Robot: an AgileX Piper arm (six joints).
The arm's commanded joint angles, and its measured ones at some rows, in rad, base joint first. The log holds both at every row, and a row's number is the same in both.
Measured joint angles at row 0: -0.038, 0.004, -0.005, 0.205, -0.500, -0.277
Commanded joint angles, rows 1 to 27: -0.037, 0.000, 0.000, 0.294, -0.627, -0.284; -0.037, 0.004, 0.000, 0.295, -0.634, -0.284; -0.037, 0.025, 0.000, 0.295, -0.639, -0.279; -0.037, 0.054, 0.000, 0.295, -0.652, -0.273; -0.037, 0.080, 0.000, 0.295, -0.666, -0.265; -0.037, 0.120, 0.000, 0.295, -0.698, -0.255; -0.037, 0.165, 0.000, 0.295, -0.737, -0.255; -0.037, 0.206, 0.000, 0.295, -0.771, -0.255; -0.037, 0.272, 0.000, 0.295, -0.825, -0.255; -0.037, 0.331, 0.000, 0.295, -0.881, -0.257; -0.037, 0.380, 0.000, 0.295, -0.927, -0.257; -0.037, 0.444, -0.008, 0.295, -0.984, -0.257; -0.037, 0.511, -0.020, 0.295, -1.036, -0.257; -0.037, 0.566, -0.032, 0.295, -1.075, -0.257; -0.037, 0.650, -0.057, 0.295, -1.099, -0.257; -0.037, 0.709, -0.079, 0.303, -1.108, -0.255; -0.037, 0.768, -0.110, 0.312, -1.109, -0.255; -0.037, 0.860, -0.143, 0.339, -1.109, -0.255; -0.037, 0.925, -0.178, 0.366, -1.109, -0.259; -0.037, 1.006, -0.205, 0.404, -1.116, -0.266; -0.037, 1.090, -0.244, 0.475, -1.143, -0.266; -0.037, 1.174, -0.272, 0.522, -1.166, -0.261; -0.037, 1.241, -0.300, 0.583, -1.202, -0.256; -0.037, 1.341, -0.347, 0.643, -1.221, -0.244; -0.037, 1.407, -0.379, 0.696, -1.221, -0.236; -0.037, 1.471, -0.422, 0.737, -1.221, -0.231; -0.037, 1.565, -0.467, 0.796, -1.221, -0.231
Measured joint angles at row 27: -0.038, 1.296, -0.327, 0.591, -1.190, -0.249
